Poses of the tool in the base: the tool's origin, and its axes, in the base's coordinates. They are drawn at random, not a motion.
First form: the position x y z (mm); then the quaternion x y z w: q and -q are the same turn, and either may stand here.
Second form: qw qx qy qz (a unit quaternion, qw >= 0); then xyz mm. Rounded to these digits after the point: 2 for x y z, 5 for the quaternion.
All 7 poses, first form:
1: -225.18, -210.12, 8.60, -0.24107, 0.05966, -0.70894, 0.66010
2: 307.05, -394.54, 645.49, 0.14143, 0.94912, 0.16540, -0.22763
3: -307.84, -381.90, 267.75, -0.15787, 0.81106, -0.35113, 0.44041
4: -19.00, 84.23, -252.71, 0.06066, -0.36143, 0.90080, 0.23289
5: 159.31, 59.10, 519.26, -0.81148, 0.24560, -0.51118, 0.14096
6: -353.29, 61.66, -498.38, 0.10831, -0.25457, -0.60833, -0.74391
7: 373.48, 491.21, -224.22, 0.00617, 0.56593, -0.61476, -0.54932
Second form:
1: 0.66010, -0.24107, 0.05966, -0.70894, -225.18, -210.12, 8.60
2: 0.22763, -0.14143, -0.94912, -0.16540, 307.05, -394.54, 645.49
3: 0.44041, -0.15787, 0.81106, -0.35113, -307.84, -381.90, 267.75
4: 0.23289, 0.06066, -0.36143, 0.90080, -19.00, 84.23, -252.71
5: 0.14096, -0.81148, 0.24560, -0.51118, 159.31, 59.10, 519.26
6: 0.74391, -0.10831, 0.25457, 0.60833, -353.29, 61.66, -498.38
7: 0.54932, -0.00617, -0.56593, 0.61476, 373.48, 491.21, -224.22
